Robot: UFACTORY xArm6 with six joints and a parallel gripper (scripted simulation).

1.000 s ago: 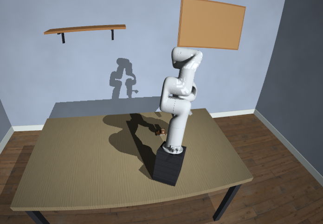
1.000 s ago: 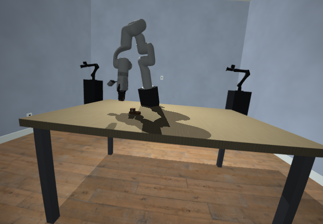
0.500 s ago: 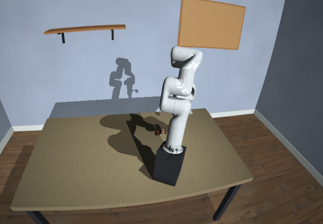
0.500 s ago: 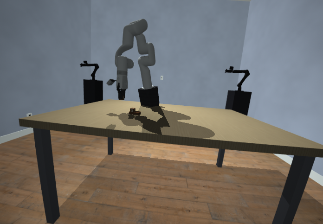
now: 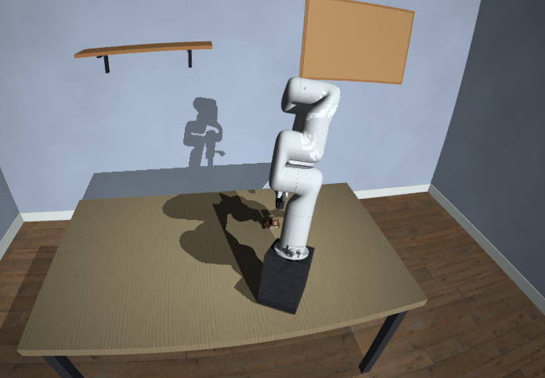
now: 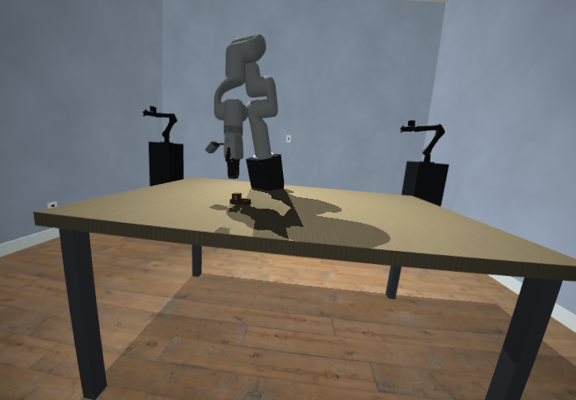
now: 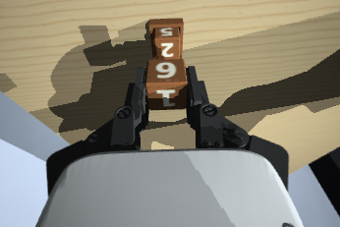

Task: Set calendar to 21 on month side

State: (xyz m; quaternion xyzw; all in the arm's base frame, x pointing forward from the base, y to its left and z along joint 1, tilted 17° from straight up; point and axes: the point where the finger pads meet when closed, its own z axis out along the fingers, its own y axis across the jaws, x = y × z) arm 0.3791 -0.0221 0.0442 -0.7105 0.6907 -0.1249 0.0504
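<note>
The brown wooden tray is 30 mm to the left of my hand and 130 mm below it.
</note>
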